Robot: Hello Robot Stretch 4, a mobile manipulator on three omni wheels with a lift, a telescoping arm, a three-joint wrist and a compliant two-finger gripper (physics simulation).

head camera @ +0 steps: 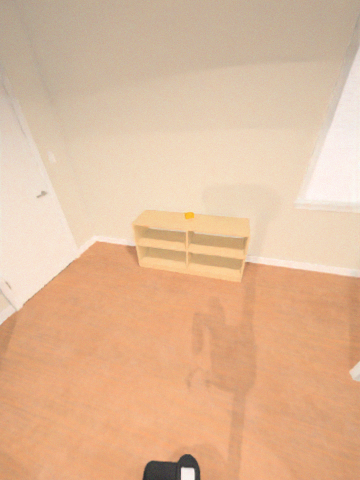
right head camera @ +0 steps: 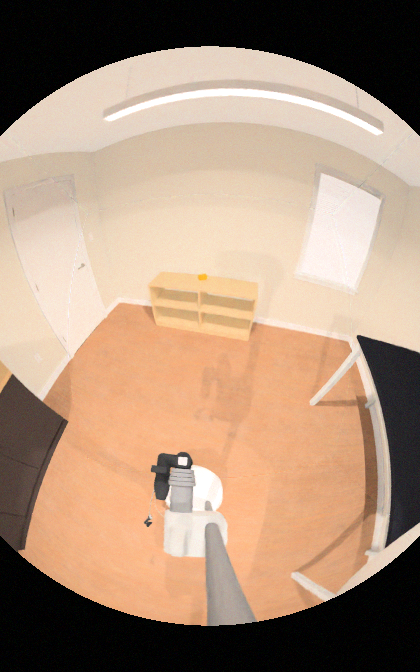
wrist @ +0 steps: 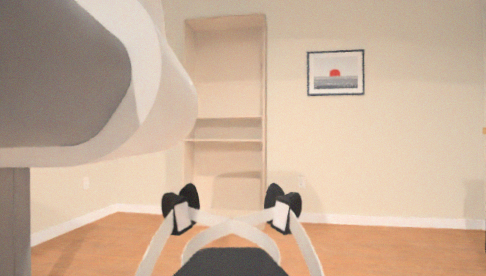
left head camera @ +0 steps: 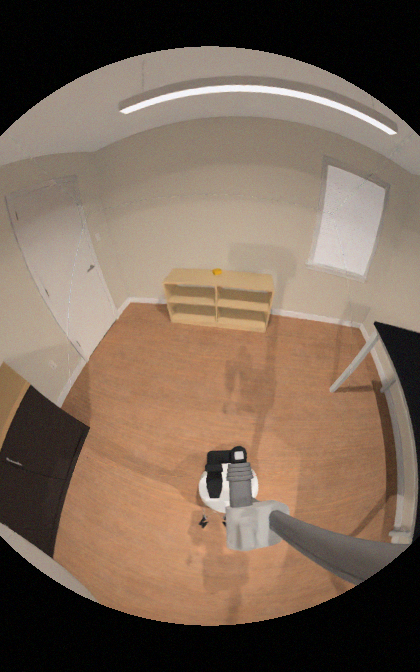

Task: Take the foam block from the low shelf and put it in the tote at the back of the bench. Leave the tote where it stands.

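Places are measured from the robot's base along level axes (x ahead, y down, z left), in centimetres.
Where they show: gripper, fingertip midpoint: (wrist: 232, 199).
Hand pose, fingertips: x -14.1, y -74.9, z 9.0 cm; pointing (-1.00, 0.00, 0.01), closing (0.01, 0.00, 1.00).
After its pixels a point has its place.
The foam block (head camera: 189, 215) @(y -61.8, x 198.2, z -0.7 cm) (left head camera: 217, 272) (right head camera: 202, 277) is small and orange-yellow. It lies on top of the low wooden shelf (head camera: 215, 225) @(y -58.3, x 181.6, z -27.4 cm) (left head camera: 245, 280) (right head camera: 230, 287), near the middle of its top board, against the far wall. My gripper (wrist: 232, 199) @(y -74.8, x -14.1, z 9.0 cm) is open and empty in the wrist view, far from the block; its fingertips also show low in the left head view (left head camera: 214, 522). Part of the black-topped bench (left head camera: 404, 360) (right head camera: 395, 400) shows at the right of both side head views. The tote does not show in these views.
A dark cabinet (left head camera: 40, 450) (right head camera: 30, 440) stands at the left. A white door (head camera: 25, 210) @(y -80.7, x 171.9, z 157.0 cm) (left head camera: 60, 270) (right head camera: 50, 260) is at the left of the shelf. The wrist view shows a tall pale bookcase (wrist: 264, 90) @(y -125.9, x -233.4, z 39.7 cm) and a framed picture (wrist: 335, 92) @(y -127.5, x -246.5, z 112.1 cm) on the wall.
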